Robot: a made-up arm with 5 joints.
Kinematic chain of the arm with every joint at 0, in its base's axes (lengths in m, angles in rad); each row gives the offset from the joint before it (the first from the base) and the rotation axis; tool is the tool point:
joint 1: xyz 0 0 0.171 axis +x
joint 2: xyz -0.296 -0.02 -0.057 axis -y
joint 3: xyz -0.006 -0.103 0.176 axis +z
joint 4: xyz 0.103 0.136 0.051 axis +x
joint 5: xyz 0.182 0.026 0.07 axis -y
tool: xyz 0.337 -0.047 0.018
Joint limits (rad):
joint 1: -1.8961..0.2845
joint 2: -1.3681..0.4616
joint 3: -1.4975..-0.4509
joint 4: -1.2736..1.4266
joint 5: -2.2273..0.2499
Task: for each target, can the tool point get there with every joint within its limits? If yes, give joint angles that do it. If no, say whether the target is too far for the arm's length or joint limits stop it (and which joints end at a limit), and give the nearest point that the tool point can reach.
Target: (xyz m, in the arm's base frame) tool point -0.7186 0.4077 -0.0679
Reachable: no: joint limits stop it (at a limit: joint 1, joint 2, joint 3) | nearest point -0.2394 0.1112 -0.1186 | short by 0.566 m
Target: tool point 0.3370 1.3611 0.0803
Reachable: no: too far | nearest point 0.0824 0.6163 0.2184 | short by 0.799 m
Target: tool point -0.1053 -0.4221 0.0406
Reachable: yes | joints -0.4649 -0.8185 -0.8281 -0.0512 -1.4021
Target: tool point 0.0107 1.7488 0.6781
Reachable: no: too far | nearest point -0.0659 0.6501 0.5388 | short by 1.110 m
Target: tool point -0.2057 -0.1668 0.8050
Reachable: yes | joints -1.1486 0.0148 -1.3631 -1.0315 -0.7998
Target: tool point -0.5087 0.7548 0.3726
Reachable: no: joint limits stop it (at a limit: joint 1, joint 2, joint 5) | nearest point -0.2631 0.6027 0.6972 | short by 0.435 m
